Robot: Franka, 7 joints.
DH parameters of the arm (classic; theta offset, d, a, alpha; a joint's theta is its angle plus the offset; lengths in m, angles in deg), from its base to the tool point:
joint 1: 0 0.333 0 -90
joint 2: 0 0 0 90
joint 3: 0 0.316 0.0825 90
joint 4: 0 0 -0.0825 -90
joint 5: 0 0.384 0 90
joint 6: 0 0 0.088 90
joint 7: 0 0.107 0 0
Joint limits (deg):
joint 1: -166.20..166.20
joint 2: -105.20..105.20
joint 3: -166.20..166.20
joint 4: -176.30..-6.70
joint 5: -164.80..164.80
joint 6: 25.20..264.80
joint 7: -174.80..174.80
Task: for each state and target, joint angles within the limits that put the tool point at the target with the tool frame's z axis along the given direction. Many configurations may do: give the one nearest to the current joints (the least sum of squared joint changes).
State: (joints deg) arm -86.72 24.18 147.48 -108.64 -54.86 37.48 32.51
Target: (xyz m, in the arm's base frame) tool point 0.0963 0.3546 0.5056 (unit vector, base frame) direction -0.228 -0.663 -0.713
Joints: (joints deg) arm -75.07 19.29 152.89 -121.37 -0.62 60.11 32.51
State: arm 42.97 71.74 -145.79 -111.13 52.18 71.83 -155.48
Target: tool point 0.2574 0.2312 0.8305 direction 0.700 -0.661 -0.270
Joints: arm 80.99 93.49 -166.20 -102.60 57.59 90.74 -155.48
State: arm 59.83 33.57 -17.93 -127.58 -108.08 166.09 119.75
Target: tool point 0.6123 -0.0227 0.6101 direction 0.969 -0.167 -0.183
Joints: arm 29.23 8.01 -42.92 -93.06 -105.21 184.72 119.75
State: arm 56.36 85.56 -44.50 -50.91 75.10 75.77 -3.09
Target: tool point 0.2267 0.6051 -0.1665 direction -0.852 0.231 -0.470
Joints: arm 73.17 104.10 -24.40 -38.20 90.65 96.05 -3.09
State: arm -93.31 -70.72 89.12 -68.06 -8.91 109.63 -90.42
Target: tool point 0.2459 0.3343 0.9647 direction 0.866 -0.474 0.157
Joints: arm -61.02 -56.78 40.97 -76.32 0.95 128.57 -90.42
